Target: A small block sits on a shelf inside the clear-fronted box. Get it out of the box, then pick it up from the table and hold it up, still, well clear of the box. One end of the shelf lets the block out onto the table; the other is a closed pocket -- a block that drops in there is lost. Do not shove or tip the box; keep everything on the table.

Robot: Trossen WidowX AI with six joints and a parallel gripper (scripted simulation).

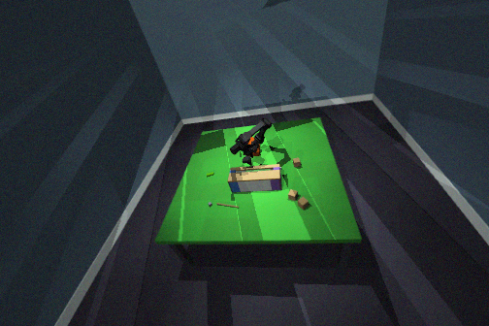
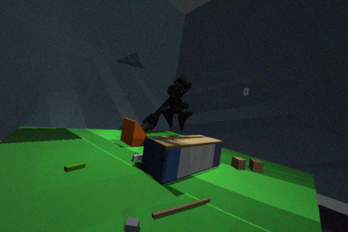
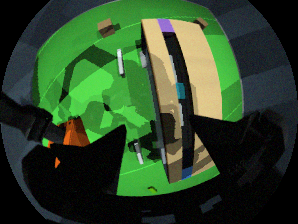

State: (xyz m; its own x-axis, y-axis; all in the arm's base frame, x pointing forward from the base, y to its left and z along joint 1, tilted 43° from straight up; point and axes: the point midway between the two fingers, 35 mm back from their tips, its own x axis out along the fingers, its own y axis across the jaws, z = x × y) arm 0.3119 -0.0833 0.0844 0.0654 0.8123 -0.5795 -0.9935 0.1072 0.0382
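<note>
My gripper tip is 40 mm short of the box, 10 mm to the right of it and 100 mm above it. From my gripper tip the other things lie so: yellow-green bar: 80 mm behind, 400 mm to the right, 160 mm below; small grey cube: 230 mm ahead, 350 mm to the right, 160 mm below; thin brown stick: 260 mm ahead, 210 mm to the right, 160 mm below.
</note>
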